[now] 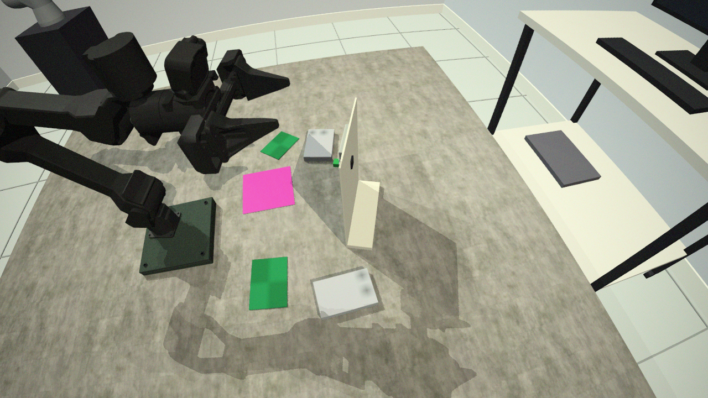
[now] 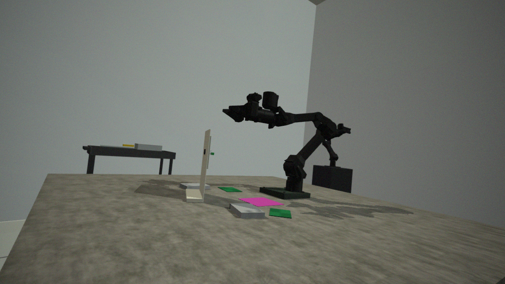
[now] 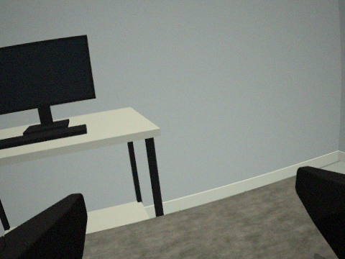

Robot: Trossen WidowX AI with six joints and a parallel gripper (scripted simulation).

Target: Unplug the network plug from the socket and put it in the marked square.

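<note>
My gripper tip is now 60 mm short of the network plug, 60 mm to the right of it and 170 mm above it. Also, from my gripper tip: cream upright panel: 80 mm ahead, 60 mm to the left, 230 mm below; marked square: 120 mm behind, 130 mm to the left, 330 mm below.
</note>
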